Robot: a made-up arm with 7 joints. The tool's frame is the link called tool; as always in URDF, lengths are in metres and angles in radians.
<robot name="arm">
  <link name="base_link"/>
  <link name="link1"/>
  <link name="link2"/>
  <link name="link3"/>
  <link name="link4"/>
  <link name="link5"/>
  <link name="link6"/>
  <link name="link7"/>
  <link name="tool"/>
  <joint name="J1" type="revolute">
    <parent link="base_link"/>
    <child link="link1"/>
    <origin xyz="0 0 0.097" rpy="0 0 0"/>
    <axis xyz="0 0 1"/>
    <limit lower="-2.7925" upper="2.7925" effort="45" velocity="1.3"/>
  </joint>
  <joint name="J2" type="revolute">
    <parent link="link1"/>
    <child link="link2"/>
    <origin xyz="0 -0.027 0.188" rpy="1.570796 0 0"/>
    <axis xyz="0 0 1"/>
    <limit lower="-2.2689" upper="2.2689" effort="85" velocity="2.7"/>
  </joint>
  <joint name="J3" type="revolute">
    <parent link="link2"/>
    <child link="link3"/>
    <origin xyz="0 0.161 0.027" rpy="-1.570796 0 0"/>
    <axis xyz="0 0 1"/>
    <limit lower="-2.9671" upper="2.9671" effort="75" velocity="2.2"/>
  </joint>
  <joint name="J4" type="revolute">
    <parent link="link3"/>
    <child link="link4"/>
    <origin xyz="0.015 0.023 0.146" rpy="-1.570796 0 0"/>
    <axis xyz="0 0 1"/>
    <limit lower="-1.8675" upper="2.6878" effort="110" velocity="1.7"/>
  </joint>
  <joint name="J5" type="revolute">
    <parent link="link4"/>
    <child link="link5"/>
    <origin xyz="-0.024 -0.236 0.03" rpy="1.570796 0 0"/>
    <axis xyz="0 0 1"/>
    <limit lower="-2.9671" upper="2.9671" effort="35" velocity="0.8"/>
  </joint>
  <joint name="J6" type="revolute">
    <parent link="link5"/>
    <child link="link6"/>
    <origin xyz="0 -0.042 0.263" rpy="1.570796 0 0"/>
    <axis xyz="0 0 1"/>
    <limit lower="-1.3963" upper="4.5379" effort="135" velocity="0.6"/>
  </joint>
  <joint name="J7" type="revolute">
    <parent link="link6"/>
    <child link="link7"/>
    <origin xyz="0.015 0.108 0.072" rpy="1.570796 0 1.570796"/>
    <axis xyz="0 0 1"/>
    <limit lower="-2.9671" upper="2.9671" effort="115" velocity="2.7"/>
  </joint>
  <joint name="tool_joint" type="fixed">
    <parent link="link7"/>
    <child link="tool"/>
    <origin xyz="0 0 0" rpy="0 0 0"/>
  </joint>
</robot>
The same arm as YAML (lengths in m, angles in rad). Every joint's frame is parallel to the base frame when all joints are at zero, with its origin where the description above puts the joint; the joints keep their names.
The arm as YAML. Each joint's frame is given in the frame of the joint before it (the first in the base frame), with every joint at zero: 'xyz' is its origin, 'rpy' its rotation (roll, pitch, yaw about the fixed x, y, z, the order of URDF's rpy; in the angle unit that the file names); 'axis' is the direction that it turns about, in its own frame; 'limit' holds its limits. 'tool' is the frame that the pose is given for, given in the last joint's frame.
units:
  length: m
  angle: rad
joints:
  - name: J1
    type: revolute
    origin:
      xyz: [0.0, 0.0, 0.097]
      rpy: [0.0, 0.0, 0.0]
    axis: [0.0, 0.0, 1.0]
    limit:
      lower: -2.7925
      upper: 2.7925
  - name: J2
    type: revolute
    origin:
      xyz: [0.0, -0.027, 0.188]
      rpy: [0.0, 0.0, 0.0]
    axis: [0.0, -1.0, 0.0]
    limit:
      lower: -2.2689
      upper: 2.2689
  - name: J3
    type: revolute
    origin:
      xyz: [0.0, -0.027, 0.161]
      rpy: [0.0, 0.0, 0.0]
    axis: [0.0, 0.0, 1.0]
    limit:
      lower: -2.9671
      upper: 2.9671
  - name: J4
    type: revolute
    origin:
      xyz: [0.015, 0.023, 0.146]
      rpy: [0.0, 0.0, 0.0]
    axis: [0.0, 1.0, 0.0]
    limit:
      lower: -1.8675
      upper: 2.6878
  - name: J5
    type: revolute
    origin:
      xyz: [-0.024, 0.03, 0.236]
      rpy: [0.0, 0.0, 0.0]
    axis: [0.0, 0.0, 1.0]
    limit:
      lower: -2.9671
      upper: 2.9671
  - name: J6
    type: revolute
    origin:
      xyz: [0.0, -0.042, 0.263]
      rpy: [0.0, 0.0, 0.0]
    axis: [0.0, -1.0, 0.0]
    limit:
      lower: -1.3963
      upper: 4.5379
  - name: J7
    type: revolute
    origin:
      xyz: [0.015, -0.072, 0.108]
      rpy: [0.0, 0.0, 0.0]
    axis: [1.0, 0.0, 0.0]
    limit:
      lower: -2.9671
      upper: 2.9671
tool:
  origin:
    xyz: [0.0, 0.0, 0.0]
    rpy: [3.1416, -1.5708, 0.0]

